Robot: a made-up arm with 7 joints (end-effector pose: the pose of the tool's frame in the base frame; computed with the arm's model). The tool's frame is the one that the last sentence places.
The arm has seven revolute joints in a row. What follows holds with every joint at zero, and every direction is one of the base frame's. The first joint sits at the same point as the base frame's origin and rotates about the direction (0, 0.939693, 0.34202), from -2.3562 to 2.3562 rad. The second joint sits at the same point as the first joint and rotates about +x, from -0.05 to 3.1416 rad. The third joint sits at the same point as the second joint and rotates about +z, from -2.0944 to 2.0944 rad. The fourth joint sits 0.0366 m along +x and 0.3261 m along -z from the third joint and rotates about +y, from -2.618 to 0.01 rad. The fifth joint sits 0.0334 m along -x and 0.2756 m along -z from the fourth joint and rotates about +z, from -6.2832 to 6.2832 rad. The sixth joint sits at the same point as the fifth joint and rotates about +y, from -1.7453 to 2.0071 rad. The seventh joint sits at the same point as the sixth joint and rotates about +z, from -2.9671 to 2.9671 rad. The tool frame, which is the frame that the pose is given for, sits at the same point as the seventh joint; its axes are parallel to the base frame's.
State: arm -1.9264 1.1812 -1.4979 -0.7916 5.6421 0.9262 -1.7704
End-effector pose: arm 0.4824 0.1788 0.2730 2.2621 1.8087 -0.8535
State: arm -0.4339 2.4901 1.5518 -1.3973 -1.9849 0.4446 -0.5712
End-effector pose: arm -0.1940 0.0204 0.4676 -2.0707 -0.9728 -1.5197
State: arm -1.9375 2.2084 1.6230 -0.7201 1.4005 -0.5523 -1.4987
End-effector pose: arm -0.3166 0.4939 0.0389 -0.0759 1.0790 -1.7880
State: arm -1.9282 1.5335 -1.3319 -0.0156 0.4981 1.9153 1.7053
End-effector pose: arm 0.2183 0.4930 0.2682 0.8248 -0.4167 2.9782
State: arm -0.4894 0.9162 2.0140 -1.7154 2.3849 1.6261 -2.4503
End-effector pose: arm -0.0639 0.4432 -0.0160 -2.0766 1.8086 0.8994
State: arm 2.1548 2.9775 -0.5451 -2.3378 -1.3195 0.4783 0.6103
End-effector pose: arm -0.0611 0.2596 -0.1442 -1.3724 0.1473 -2.3839
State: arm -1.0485 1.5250 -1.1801 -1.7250 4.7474 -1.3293 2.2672
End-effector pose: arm 0.3976 0.2009 -0.0236 0.0734 0.0045 -1.3606
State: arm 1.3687 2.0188 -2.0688 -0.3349 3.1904 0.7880 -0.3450
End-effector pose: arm -0.0333 0.5528 0.2436 1.6732 1.1711 0.6538
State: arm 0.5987 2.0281 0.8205 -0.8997 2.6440 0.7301 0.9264
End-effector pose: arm 0.2573 0.4388 0.2628 -1.1983 -1.0724 1.3327
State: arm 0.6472 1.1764 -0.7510 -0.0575 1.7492 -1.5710 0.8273
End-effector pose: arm -0.2408 0.5258 -0.1723 0.8836 -1.7136 0.0928
